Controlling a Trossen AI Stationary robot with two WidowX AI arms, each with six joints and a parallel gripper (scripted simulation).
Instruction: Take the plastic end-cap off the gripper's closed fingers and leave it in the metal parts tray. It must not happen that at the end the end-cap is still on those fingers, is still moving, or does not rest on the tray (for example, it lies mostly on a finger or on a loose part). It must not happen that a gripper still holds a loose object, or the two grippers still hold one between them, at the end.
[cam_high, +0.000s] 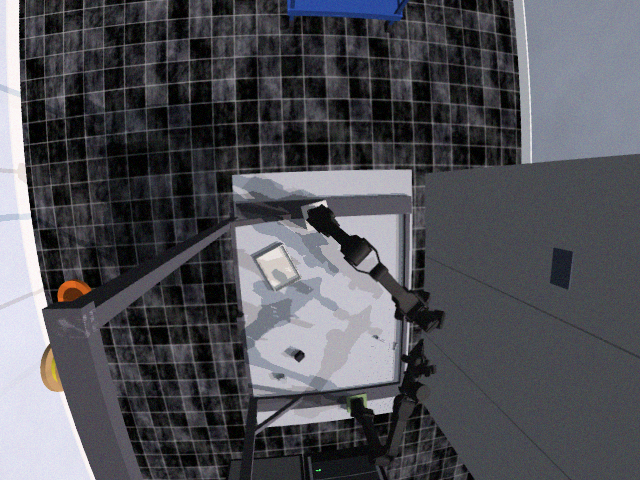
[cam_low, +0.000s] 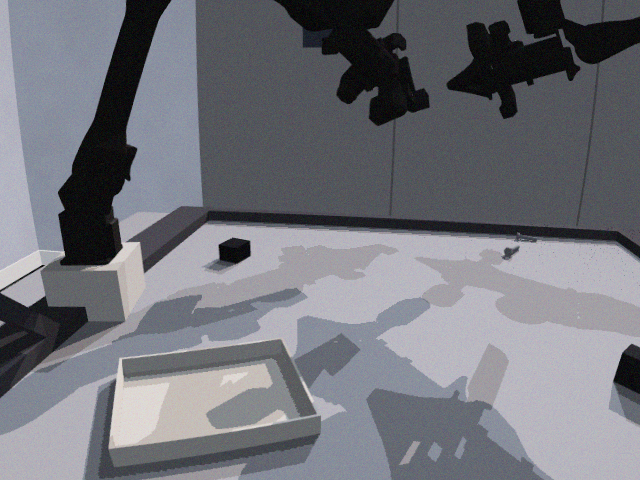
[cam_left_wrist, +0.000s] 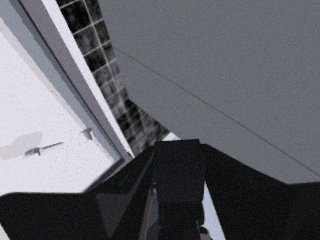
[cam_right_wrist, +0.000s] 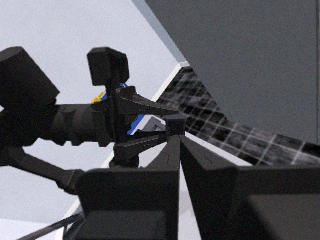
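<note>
Now: left hand 30 mm to the left of the black plastic end-cap and 10 mm above it. Round my left hand: metal part: 250 mm below, 180 mm to the right, 120 mm behind; then metal parts tray: 490 mm behind, 270 mm to the left, 250 mm below.
</note>
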